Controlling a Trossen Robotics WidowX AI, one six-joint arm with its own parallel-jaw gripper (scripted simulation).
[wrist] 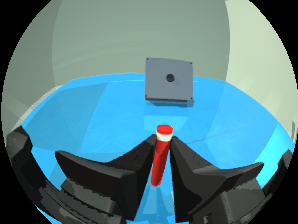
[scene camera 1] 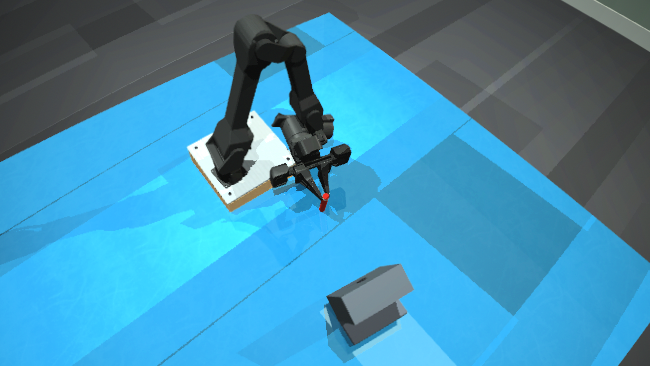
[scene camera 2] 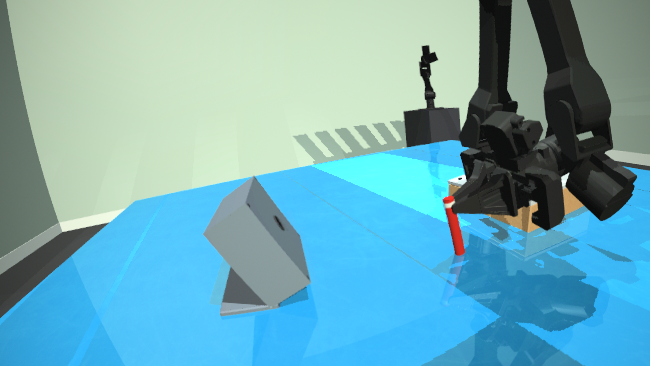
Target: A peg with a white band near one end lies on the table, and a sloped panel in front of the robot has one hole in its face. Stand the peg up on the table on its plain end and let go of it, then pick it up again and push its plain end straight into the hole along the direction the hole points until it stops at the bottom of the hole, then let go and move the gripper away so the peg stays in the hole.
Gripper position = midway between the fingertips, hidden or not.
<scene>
In view: my gripper (scene camera 2: 449, 207), a red peg (wrist: 164, 132) and a grey sloped panel (scene camera 2: 271, 261).
My gripper shows as well in the wrist view (wrist: 163, 139) and in scene camera 1 (scene camera 1: 325, 198). The grey sloped panel also shows in the wrist view (wrist: 156, 87) and in scene camera 1 (scene camera 1: 386, 284).
</scene>
